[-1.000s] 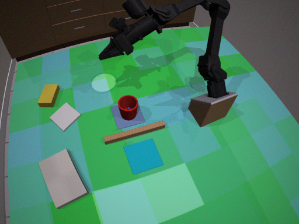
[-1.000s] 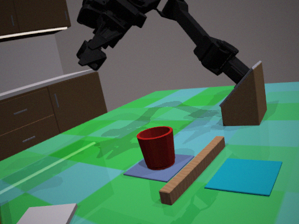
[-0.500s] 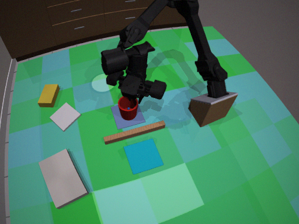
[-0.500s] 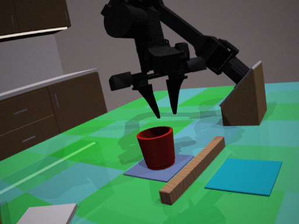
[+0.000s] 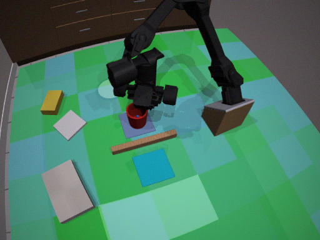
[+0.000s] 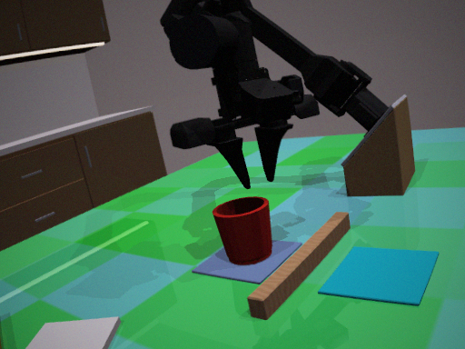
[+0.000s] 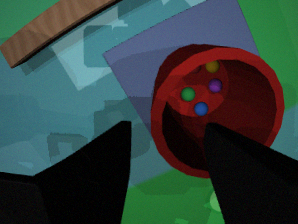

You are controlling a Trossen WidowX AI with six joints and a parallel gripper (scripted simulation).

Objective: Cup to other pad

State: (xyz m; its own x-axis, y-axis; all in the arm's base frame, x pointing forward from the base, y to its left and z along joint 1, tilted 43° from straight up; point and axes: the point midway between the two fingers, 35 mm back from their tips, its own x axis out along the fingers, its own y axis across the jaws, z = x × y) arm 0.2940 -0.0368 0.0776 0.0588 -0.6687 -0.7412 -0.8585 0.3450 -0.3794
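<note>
My gripper tip is now 30 mm short of the dark red cup, 20 mm to the left of it and 60 mm above it. The rest, counted from my gripper tip: lavender pad 30 mm ahead, 20 mm to the right, 100 mm below; wooden bar 30 mm ahead, 70 mm to the left, 90 mm below; cyan pad 30 mm ahead, 160 mm to the left, 100 mm below.
</note>
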